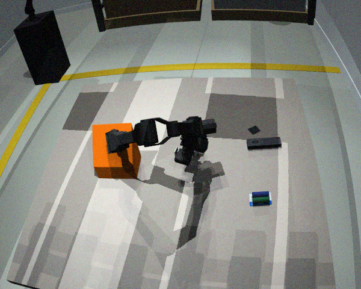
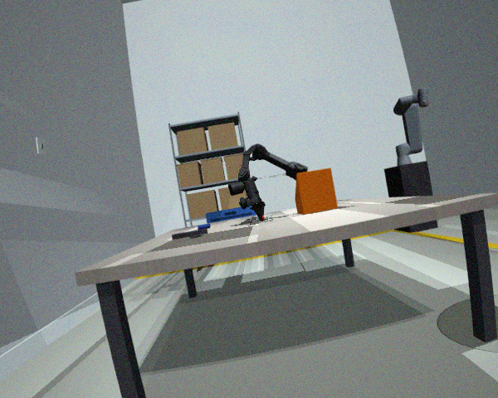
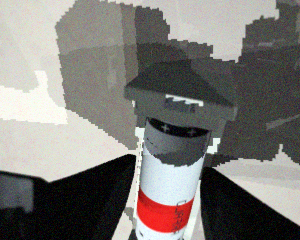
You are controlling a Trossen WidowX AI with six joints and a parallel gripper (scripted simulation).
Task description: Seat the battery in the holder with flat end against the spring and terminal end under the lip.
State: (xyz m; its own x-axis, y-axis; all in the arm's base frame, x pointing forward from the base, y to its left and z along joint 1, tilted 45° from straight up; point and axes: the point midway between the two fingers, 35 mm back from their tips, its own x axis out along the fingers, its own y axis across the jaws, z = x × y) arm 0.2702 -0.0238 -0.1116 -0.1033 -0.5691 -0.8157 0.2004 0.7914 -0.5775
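My gripper tip is 1 cm below the battery. From my gripper tip the other things lie so: flat black bar: 34 cm ahead, 8 cm to the left, 1 cm above; dark square: 30 cm ahead, 17 cm to the left, 1 cm below.
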